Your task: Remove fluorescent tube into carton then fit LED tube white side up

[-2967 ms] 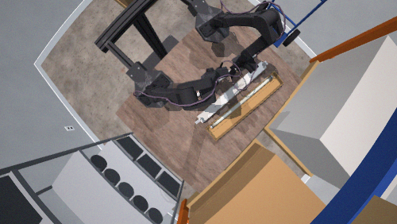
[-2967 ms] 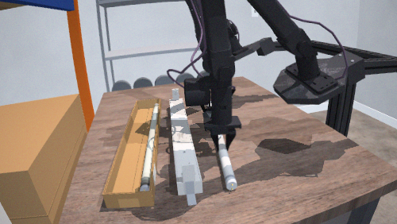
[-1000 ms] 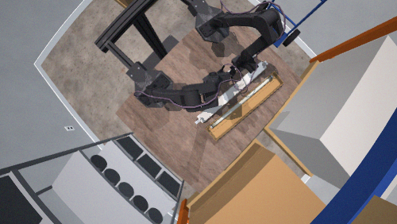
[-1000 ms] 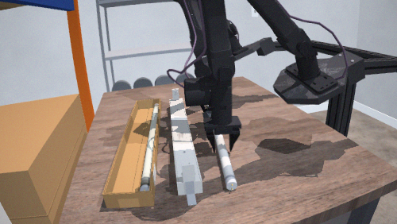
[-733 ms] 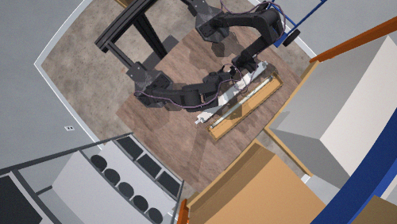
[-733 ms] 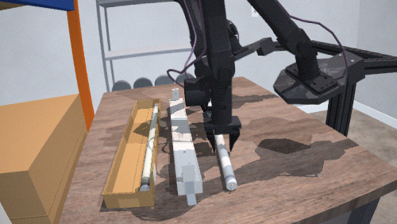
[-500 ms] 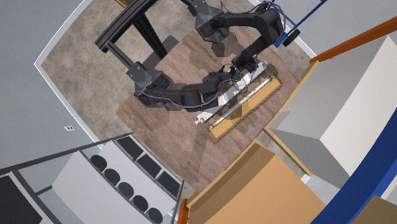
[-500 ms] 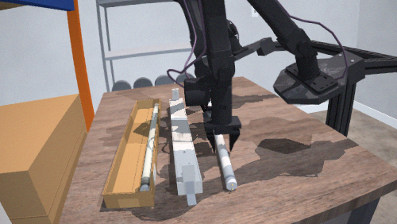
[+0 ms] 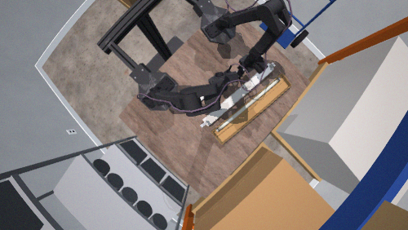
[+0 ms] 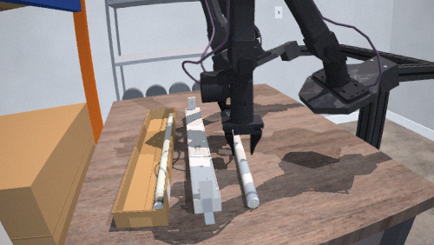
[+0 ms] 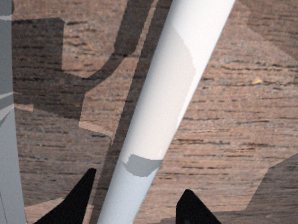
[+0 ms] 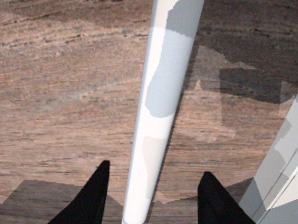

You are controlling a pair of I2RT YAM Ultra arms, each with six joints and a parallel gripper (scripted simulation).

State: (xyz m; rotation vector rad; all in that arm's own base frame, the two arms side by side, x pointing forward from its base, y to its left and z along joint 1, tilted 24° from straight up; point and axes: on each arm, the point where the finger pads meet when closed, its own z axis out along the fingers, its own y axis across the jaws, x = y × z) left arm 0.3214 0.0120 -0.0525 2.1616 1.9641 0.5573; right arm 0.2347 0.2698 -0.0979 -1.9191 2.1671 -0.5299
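The LED tube is 3 cm ahead of my right hand, 12 cm to the left of it and 6 cm below it. Round my right hand: old fluorescent tube (25 cm ahead, 7 cm to the left, 6 cm below); then carton (28 cm ahead, 7 cm to the left, 5 cm below); then grey light fixture (15 cm ahead, 8 cm to the left, 2 cm below).
My left hand is 120 mm to the left of the LED tube, 40 mm above it and 30 mm past it. The rest, counted from my left hand: old fluorescent tube: 190 mm ahead, 160 mm to the right, 30 mm below; carton: 230 mm ahead, 170 mm to the right, 30 mm below; grey light fixture: 160 mm to the right, 90 mm ahead.
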